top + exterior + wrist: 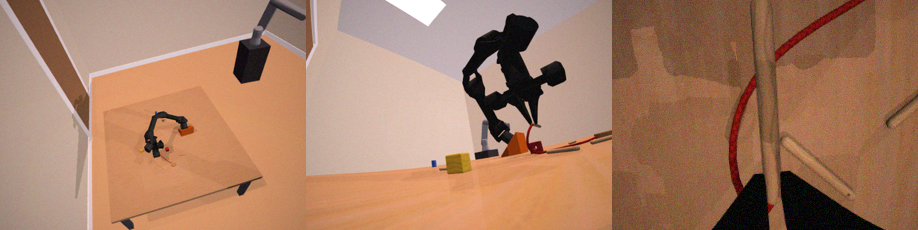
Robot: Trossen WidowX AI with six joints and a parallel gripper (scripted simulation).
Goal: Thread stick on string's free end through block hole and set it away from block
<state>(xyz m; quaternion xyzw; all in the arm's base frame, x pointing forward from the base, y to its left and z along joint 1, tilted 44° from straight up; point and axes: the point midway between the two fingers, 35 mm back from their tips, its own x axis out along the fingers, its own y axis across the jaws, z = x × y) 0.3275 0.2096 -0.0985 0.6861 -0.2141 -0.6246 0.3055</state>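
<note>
Now: the red block 11 cm behind my gripper tip, 5 cm to the right of it and 5 cm below it. From my gripper tip the other things lie so: round wooden button (14 cm behind, 12 cm to the left, 6 cm below); then yellow cube (14 cm ahead, 9 cm to the right, 5 cm below); then thin wooden stick (1 cm behind).
</note>
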